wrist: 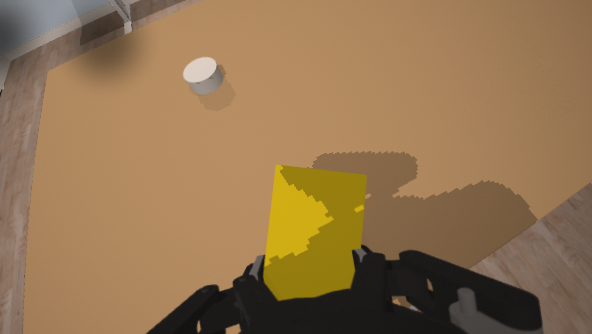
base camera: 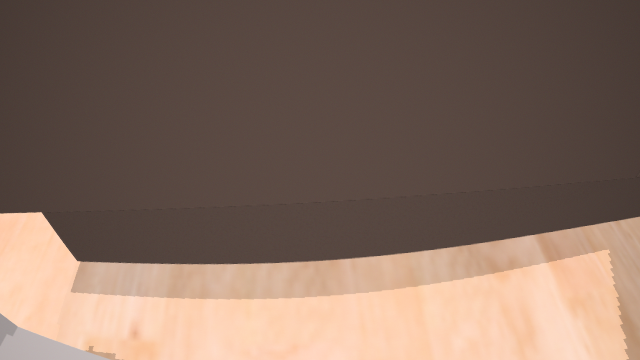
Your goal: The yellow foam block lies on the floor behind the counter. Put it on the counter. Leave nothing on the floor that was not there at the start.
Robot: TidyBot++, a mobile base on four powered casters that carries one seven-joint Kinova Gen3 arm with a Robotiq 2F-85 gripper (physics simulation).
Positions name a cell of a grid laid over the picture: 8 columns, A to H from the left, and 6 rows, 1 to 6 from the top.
I see my gripper (wrist: E5), a yellow foam block (wrist: E4), a white cylinder (wrist: C2) and a counter (base camera: B3).
The counter shows as well in the wrist view (wrist: B4). The base camera view does not show the yellow foam block: it is out of frame. The base camera view does not show the white cylinder: it is out of frame.
